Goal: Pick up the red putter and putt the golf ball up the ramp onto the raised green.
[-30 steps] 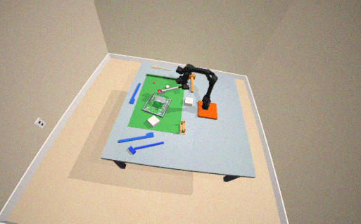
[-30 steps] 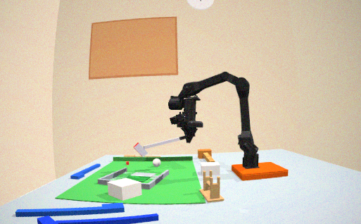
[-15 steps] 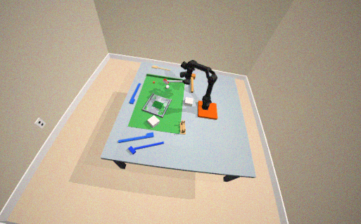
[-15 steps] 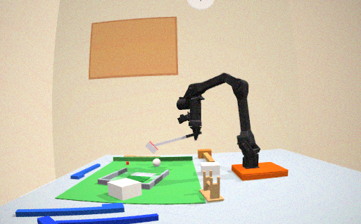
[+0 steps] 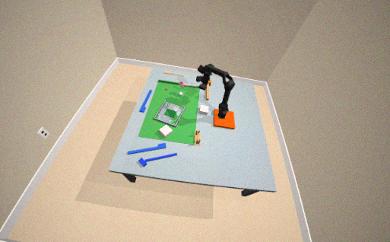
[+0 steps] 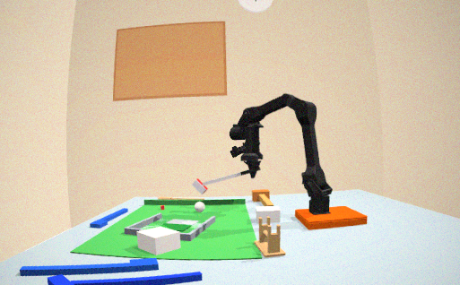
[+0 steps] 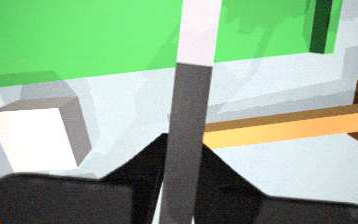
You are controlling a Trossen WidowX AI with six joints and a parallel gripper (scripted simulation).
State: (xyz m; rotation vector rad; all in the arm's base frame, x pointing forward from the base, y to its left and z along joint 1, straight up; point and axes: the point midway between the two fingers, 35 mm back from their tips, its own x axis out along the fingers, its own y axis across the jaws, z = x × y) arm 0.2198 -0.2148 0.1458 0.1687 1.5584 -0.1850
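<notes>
Now: the red putter 12 cm ahead of my gripper tip and 2 cm to the right of it. The rest, counted from my gripper tip: white golf ball: 22 cm ahead, 11 cm below; small wooden stand: 50 cm to the left, 10 cm below, 1 cm behind; small red marker: 39 cm ahead, 13 cm below, 5 cm to the right.
</notes>
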